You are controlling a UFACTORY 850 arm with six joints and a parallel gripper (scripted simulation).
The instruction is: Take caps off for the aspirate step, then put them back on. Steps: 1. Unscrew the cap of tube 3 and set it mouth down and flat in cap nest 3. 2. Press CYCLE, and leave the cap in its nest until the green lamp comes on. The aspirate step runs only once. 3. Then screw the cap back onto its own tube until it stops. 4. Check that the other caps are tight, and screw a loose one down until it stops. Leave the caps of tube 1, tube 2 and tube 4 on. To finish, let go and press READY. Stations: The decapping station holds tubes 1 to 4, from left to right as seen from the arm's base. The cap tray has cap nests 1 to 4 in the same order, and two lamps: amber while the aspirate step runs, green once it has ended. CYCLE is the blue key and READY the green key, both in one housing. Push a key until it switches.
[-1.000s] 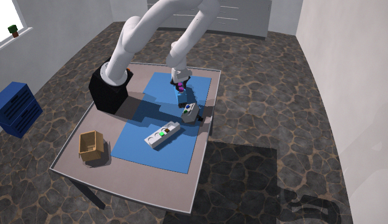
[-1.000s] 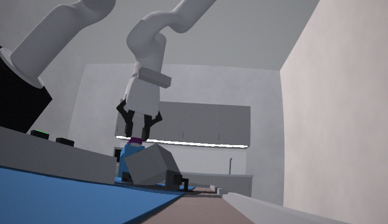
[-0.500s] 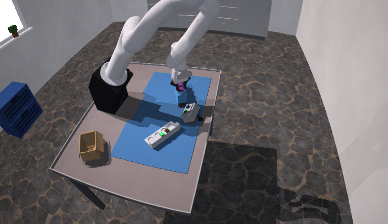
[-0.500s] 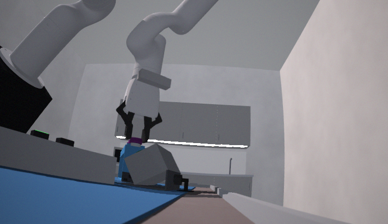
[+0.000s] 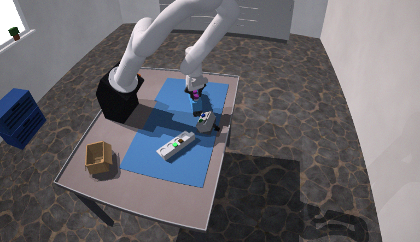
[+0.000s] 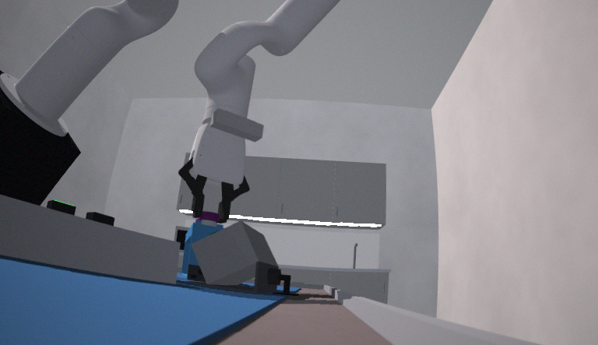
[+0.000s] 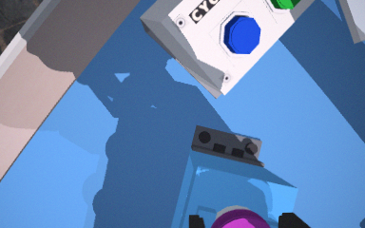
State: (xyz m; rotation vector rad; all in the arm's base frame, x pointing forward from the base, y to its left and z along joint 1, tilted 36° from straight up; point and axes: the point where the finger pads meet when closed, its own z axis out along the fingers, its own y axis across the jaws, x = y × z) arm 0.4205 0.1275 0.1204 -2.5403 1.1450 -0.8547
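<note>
Now: the magenta cap 5 cm to the left of my hand, 2 cm behind it and 1 cm below it. Round my hand: grey key housing: 12 cm to the right, 9 cm ahead, 8 cm below; then blue key: 10 cm to the right, 7 cm ahead, 6 cm below; then green key: 14 cm to the right, 7 cm ahead, 6 cm below.
</note>
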